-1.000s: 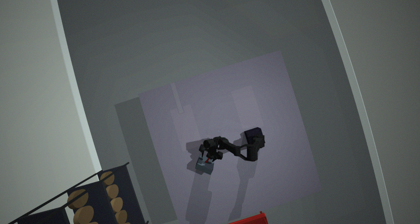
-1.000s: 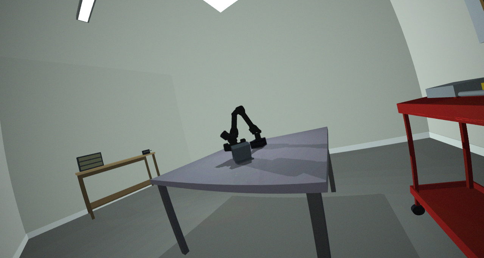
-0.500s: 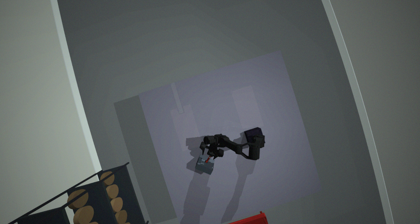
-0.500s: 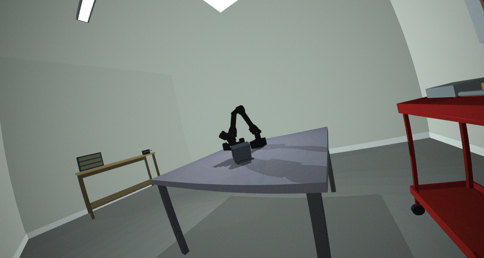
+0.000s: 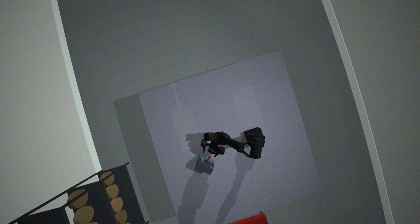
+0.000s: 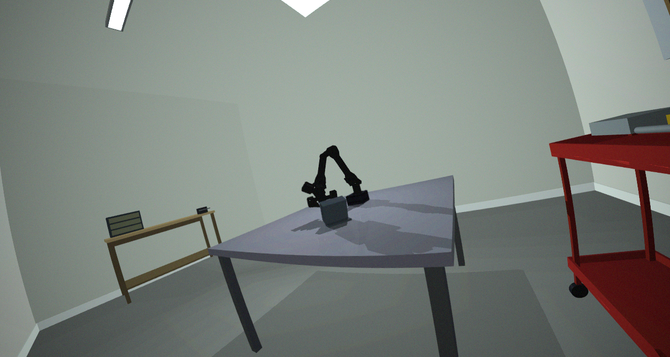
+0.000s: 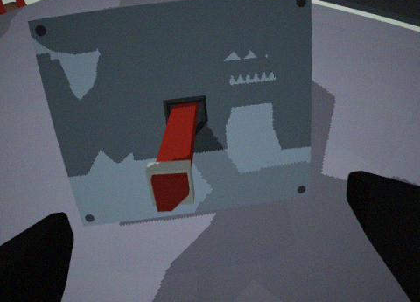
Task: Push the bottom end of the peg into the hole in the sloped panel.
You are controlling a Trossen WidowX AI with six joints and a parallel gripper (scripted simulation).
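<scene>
The red square-sided peg lies 30 mm to the left of my gripper tip, 20 mm ahead of it and 10 mm below it. Round my gripper tip: panel block: 70 mm to the left, 60 mm ahead, 30 mm below.
</scene>
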